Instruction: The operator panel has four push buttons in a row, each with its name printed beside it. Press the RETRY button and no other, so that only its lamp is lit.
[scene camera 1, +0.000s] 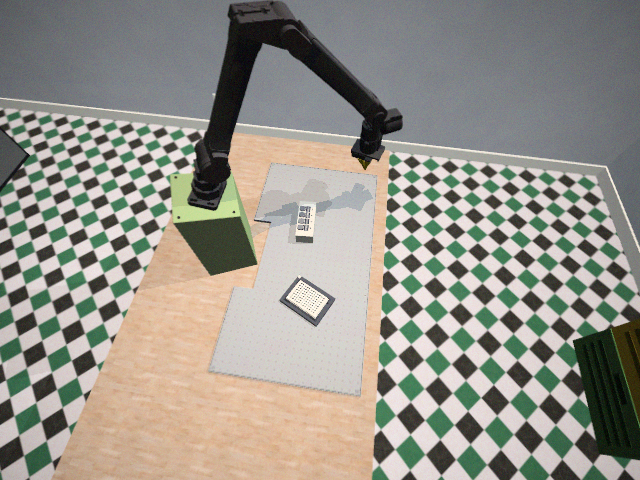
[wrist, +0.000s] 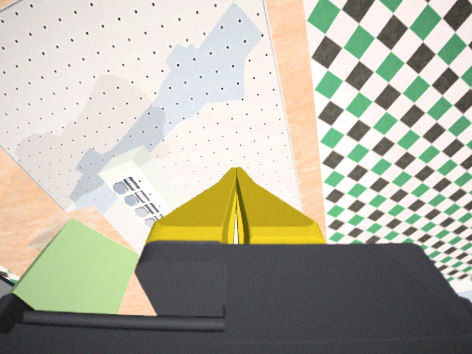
Note:
I see my gripper (wrist: 236, 176) and a white operator panel (wrist: 136, 168).

